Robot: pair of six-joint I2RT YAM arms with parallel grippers.
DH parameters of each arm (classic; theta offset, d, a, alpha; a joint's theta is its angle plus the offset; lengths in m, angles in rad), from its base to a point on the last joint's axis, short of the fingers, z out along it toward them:
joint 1: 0 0.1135 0.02 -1.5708
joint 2: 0 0 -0.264 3.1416
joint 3: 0.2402 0 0.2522 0
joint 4: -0.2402 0 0.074 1.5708
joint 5: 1.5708 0 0 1.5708
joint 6: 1.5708 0.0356 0 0
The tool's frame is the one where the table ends.
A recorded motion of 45 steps. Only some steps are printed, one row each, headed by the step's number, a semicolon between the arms.
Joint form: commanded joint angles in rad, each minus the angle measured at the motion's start. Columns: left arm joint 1, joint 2, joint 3, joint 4, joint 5, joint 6; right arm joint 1, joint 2, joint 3, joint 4, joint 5, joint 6.
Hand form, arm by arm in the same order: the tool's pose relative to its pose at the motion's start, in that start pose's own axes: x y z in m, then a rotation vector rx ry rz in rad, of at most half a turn. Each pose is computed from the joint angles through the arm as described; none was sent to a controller.
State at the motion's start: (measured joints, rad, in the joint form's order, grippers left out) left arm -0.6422 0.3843 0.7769 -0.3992 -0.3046 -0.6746; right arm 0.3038 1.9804 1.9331 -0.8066 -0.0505 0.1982
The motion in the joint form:
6: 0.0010 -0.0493 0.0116 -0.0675 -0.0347 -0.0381; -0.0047 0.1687 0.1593 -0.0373 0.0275 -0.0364
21: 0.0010 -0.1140 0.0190 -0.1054 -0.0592 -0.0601; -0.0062 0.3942 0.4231 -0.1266 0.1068 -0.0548
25: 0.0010 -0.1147 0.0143 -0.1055 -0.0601 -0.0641; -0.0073 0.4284 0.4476 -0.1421 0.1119 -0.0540
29: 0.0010 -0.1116 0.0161 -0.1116 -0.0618 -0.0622; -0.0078 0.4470 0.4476 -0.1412 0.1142 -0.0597
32: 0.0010 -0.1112 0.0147 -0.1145 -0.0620 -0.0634; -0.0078 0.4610 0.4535 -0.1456 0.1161 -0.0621
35: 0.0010 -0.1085 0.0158 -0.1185 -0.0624 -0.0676; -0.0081 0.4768 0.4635 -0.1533 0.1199 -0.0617
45: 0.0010 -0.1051 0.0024 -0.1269 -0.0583 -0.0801; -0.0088 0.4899 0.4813 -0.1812 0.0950 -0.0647
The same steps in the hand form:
6: -0.0028 0.0049 -0.0134 -0.0315 -0.0180 -0.0360; -0.0102 -0.0035 0.0434 0.0383 0.0403 -0.0311
21: -0.0071 0.0091 -0.0299 -0.0290 -0.0589 -0.0691; -0.0201 -0.0079 0.0929 0.1256 0.0776 -0.0501
25: -0.0060 0.0098 -0.0293 -0.0321 -0.0566 -0.0718; -0.0168 -0.0099 0.1037 0.1355 0.1014 -0.0488
29: -0.0058 0.0099 -0.0288 -0.0379 -0.0523 -0.0675; -0.0129 -0.0116 0.1124 0.1406 0.1189 -0.0542
32: -0.0051 0.0102 -0.0285 -0.0409 -0.0491 -0.0671; -0.0106 -0.0124 0.1176 0.1444 0.1311 -0.0568
35: -0.0049 0.0103 -0.0280 -0.0446 -0.0454 -0.0695; -0.0084 -0.0134 0.1228 0.1505 0.1437 -0.0565
45: -0.0004 0.0125 -0.0250 -0.0568 -0.0250 -0.0737; -0.0063 -0.0134 0.1248 0.1298 0.1708 -0.0567

